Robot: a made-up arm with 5 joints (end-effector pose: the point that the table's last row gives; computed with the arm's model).
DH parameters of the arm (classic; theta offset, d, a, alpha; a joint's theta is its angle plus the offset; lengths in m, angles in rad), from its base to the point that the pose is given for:
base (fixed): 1.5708 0.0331 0 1.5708
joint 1: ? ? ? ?
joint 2: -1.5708 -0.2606 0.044 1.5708
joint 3: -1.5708 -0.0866 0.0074 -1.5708
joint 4: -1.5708 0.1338 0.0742 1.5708
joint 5: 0.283 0 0.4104 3.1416
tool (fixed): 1.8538 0.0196 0 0
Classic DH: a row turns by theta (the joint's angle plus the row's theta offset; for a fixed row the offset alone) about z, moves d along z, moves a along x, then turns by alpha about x.
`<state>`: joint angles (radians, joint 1 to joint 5).
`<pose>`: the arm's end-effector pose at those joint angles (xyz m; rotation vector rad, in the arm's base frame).
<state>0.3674 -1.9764 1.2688 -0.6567 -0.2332</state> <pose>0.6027 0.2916 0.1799 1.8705 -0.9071 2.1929</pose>
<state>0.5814 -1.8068 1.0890 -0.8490 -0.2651</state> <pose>0.5820 0.2587 0.1749 1.8972 -0.9589 2.2086</pose>
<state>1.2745 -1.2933 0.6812 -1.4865 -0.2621</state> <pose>0.4003 0.2445 0.1591 -2.1568 0.8843 -1.6847</pose>
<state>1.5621 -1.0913 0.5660 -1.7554 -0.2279</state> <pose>0.2832 0.2232 0.2181 -2.0926 0.7524 -1.3206</pose>
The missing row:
joint 1: 0 0.3862 0.0465 1.5708
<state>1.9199 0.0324 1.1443 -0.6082 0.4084</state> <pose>0.3524 0.2386 -0.0902 2.4411 -0.7036 -1.0891</pose>
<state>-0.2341 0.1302 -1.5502 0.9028 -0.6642</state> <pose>0.6932 -0.1125 0.3164 -0.2541 1.7914 0.9045</pose>
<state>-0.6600 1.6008 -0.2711 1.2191 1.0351</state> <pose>0.4455 0.7899 0.1497 -1.7066 0.0054 -2.4038</pose>
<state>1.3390 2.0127 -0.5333 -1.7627 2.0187</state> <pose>0.5499 -0.5640 0.4991 -0.6522 -0.9024 0.5558</pose>
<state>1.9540 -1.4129 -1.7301 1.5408 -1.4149</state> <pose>0.3157 -0.0728 0.2532 -1.8277 -0.4199 2.2089</pose>
